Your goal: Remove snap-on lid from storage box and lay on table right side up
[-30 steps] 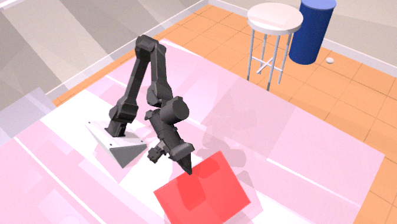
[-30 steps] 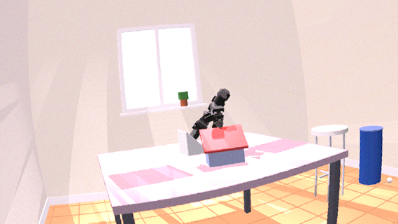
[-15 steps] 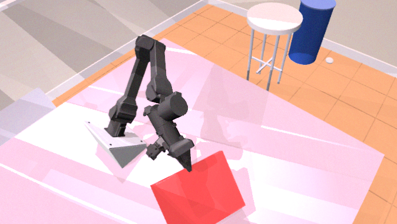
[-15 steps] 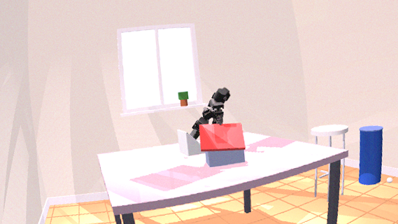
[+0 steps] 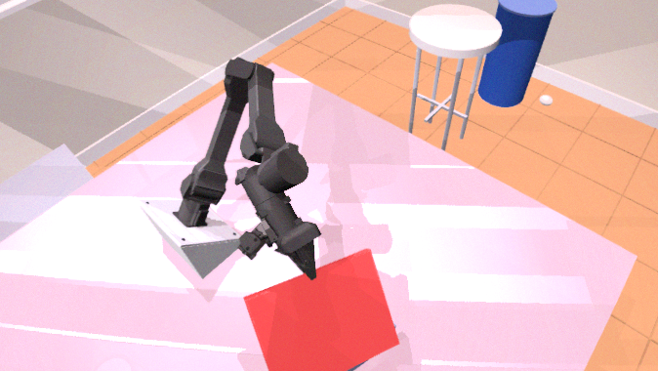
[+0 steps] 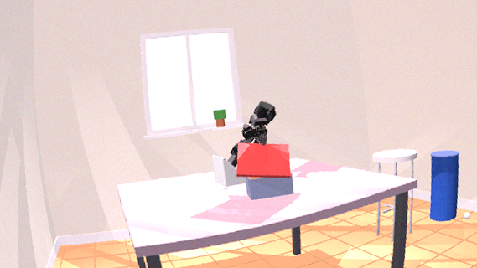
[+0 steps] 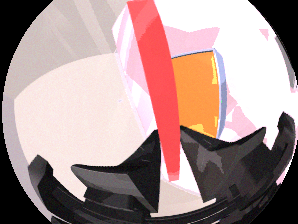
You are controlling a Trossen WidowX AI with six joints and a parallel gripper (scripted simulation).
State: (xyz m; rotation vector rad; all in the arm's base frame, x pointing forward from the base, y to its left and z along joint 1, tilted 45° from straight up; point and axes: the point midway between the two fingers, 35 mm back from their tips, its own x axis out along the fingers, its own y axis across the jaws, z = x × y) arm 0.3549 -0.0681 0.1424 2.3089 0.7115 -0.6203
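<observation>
Right now my gripper tip is 6 cm short of the red lid, 5 cm above it and 3 cm to the left of it. From my gripper tip the other things lie so: grey-blue storage box: 17 cm below, 5 cm ahead, 1 cm to the right.
</observation>
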